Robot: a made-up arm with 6 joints.
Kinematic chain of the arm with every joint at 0, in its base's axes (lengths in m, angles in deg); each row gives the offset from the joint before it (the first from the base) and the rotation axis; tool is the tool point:
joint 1: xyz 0 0 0.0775 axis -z
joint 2: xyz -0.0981 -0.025 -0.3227 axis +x
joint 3: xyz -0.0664 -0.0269 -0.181 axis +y
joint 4: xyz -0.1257 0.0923 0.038 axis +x
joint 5: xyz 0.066 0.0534 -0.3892 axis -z
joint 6: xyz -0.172 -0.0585 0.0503 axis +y
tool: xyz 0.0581 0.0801 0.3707
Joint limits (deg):
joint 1: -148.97..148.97
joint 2: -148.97..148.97
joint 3: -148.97..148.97
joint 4: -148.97..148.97
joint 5: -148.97..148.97
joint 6: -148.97..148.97
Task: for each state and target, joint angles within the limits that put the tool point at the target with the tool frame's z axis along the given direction. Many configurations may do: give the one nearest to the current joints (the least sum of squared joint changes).
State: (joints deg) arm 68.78 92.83 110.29 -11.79 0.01 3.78
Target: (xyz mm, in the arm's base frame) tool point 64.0 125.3 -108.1 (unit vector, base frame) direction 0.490 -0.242 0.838
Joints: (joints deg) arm 88.26 101.50 134.05 -45.42 -12.15 16.72
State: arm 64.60 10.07 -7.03 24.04 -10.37 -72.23
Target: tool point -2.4 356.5 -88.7 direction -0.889 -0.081 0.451
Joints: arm 82.90 17.34 35.75 56.16 7.36 -25.74
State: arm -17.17 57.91 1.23 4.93 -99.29 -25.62
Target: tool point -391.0 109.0 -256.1 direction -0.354 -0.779 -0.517
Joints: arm -13.29 102.19 -26.05 8.34 -59.59 -15.12
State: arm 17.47 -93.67 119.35 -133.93 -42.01 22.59
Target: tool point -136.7 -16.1 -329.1 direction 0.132 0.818 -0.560
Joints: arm 51.72 -78.11 138.65 -131.44 -45.13 8.33
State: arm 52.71 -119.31 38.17 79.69 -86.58 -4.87
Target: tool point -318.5 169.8 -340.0 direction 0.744 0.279 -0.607
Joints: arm 75.13 -139.61 -11.91 52.16 -79.00 40.52
